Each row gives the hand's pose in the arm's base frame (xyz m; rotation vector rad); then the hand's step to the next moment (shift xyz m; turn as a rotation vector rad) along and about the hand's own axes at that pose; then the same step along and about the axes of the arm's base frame.
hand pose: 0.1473 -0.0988 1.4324 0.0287 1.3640 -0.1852
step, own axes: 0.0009 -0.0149 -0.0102 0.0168 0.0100 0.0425
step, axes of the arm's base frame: -0.0119 -0.0135 -0.0017 0.0459 0.0025 -0.0084
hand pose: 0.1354 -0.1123 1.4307 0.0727 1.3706 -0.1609
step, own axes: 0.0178 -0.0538 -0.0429 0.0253 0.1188 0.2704
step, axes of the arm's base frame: -0.0466 -0.0481 -0.0237 0.2855 0.0761 0.0240
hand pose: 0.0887 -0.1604 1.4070 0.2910 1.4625 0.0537
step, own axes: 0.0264 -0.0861 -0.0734 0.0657 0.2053 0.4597
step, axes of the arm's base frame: -0.0813 -0.0655 -0.0510 0.4884 0.1374 0.0195
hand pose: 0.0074 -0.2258 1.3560 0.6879 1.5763 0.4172
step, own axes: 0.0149 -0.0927 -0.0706 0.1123 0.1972 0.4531
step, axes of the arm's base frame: -0.0867 -0.0510 -0.0608 0.4797 0.1622 -0.0204
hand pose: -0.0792 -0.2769 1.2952 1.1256 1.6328 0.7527
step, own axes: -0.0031 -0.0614 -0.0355 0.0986 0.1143 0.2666
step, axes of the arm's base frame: -0.0528 -0.0249 -0.0404 0.2786 0.1249 -0.0255
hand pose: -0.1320 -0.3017 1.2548 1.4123 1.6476 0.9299
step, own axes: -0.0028 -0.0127 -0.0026 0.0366 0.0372 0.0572
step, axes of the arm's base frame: -0.0076 -0.0045 -0.0099 0.0638 0.0437 0.0045
